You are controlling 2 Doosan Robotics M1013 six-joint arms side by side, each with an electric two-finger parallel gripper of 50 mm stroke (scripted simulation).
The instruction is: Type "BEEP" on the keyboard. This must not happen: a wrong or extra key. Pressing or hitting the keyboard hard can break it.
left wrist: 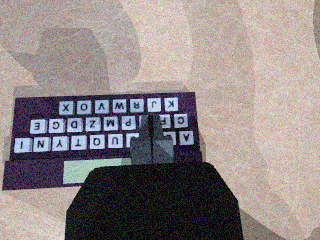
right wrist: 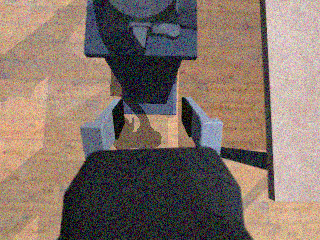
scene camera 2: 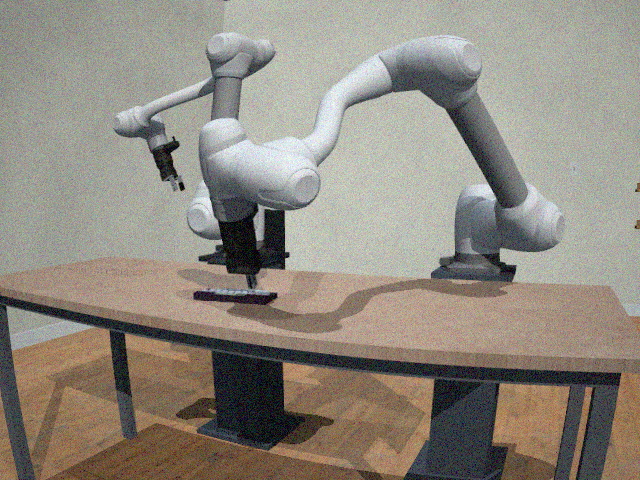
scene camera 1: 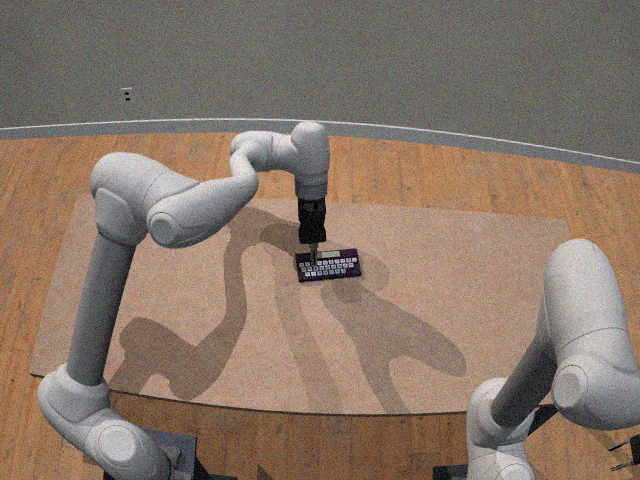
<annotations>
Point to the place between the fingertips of my right gripper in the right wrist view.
152, 110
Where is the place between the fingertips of my left gripper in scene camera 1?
At 314, 263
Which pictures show my left gripper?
The left wrist view, scene camera 2 and scene camera 1 only.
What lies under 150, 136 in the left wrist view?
My left gripper.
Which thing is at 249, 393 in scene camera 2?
A dark pedestal.
</annotations>
